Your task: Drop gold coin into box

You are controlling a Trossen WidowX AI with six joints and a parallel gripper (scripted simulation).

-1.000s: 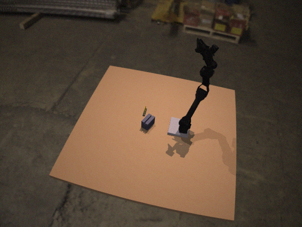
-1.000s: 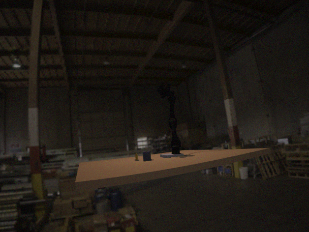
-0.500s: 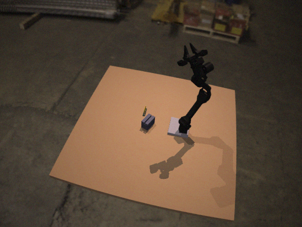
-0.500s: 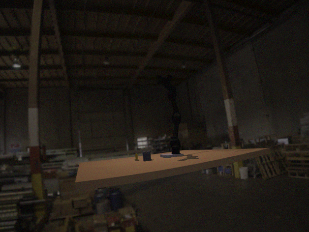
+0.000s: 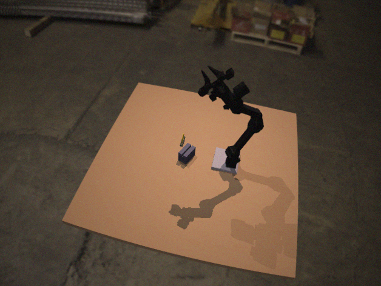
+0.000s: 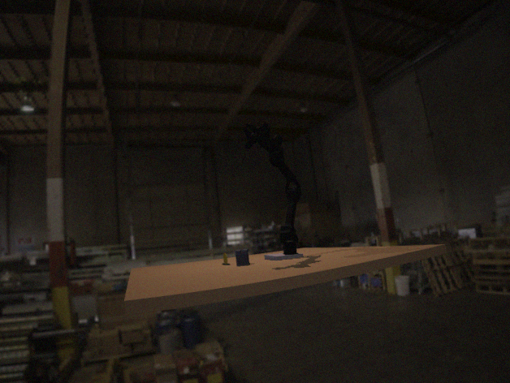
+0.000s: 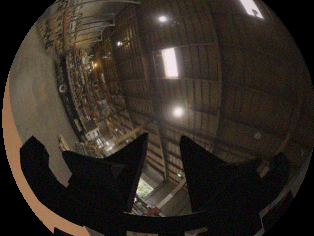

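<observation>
Right now my gripper tip is 690 mm above the gold coin, 200 mm to the left of it and 100 mm short of it.
</observation>
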